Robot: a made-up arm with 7 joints.
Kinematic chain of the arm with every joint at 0, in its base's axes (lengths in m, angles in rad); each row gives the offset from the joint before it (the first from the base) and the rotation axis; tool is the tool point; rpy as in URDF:
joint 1: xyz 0 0 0.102 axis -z
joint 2: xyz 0 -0.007 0.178 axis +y
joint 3: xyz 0 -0.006 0.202 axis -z
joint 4: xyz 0 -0.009 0.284 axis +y
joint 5: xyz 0 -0.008 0.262 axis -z
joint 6: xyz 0 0 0.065 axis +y
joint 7: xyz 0 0 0.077 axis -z
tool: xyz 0 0 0 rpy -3.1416 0 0
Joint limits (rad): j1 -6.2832..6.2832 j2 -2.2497..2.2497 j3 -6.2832..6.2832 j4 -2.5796..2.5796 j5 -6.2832..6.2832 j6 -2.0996..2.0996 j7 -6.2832..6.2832
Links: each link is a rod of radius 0.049 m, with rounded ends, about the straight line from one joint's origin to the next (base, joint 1, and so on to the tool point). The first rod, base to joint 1, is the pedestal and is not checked.
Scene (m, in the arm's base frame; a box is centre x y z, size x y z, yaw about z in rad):
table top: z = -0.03
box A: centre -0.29 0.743 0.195 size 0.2 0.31 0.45 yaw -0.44
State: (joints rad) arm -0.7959 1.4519 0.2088 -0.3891 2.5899 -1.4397 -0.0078
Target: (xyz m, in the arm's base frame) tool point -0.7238 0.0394 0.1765
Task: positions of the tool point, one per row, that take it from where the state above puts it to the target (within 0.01 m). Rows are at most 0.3 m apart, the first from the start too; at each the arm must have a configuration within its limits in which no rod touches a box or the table.
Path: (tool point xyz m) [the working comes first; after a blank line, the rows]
Joints at the target: -2.7817 1.9504 0.8300 -1.1193 2.3438 -1.4610 -0.0078
Straight joint move there: touches box A.

1: 0.3390 0.7031 0.5015
2: 0.0927 0.7360 0.5475
3: -0.1541 0.6815 0.5714
4: -0.3629 0.5458 0.5705
5: -0.5016 0.3533 0.5460
6: -0.5536 0.1412 0.5024
7: -0.5223 -0.0508 0.4473
8: -0.5911 -0.0281 0.4176
9: -0.6514 -0.0019 0.3619
10: -0.6975 0.0221 0.2802
11: -0.7238 0.0394 0.1765

